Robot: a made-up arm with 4 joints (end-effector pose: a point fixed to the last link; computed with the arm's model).
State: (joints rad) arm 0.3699 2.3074 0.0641 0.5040
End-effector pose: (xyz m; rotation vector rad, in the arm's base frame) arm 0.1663 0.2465 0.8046 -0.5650 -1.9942 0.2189
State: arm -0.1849 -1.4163 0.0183 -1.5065
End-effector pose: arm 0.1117 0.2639 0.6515 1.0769 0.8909 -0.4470
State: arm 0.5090 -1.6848 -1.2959 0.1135
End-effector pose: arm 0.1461 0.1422 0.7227 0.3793 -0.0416 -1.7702
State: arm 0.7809 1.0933 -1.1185 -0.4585
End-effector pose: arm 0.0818 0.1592 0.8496 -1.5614 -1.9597 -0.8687
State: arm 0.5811 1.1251 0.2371 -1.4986
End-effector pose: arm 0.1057 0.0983 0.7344 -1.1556 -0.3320 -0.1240
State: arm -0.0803 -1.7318 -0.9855 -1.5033
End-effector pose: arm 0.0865 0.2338 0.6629 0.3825 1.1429 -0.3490
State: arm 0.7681 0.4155 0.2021 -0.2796
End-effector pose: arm 0.1406 0.1473 0.7931 0.3297 -0.9688 -0.8890
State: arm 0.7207 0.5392 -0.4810 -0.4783
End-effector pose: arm 0.1250 0.1324 0.8002 -0.5307 -1.2585 -0.9325
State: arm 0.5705 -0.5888 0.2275 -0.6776
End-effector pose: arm 0.1431 0.2121 0.7241 0.8956 -0.0670 -0.7539
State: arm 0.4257 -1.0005 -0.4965 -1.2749
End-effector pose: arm 0.0991 0.2193 0.6858 0.2977 0.2836 -0.4784
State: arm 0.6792 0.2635 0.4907 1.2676
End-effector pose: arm 0.1372 0.0579 0.7969 1.6299 -0.9373 -2.0155
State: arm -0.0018 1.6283 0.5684 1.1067
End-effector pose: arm 0.2430 0.1566 0.7687 0.4177 -1.3192 -0.9690
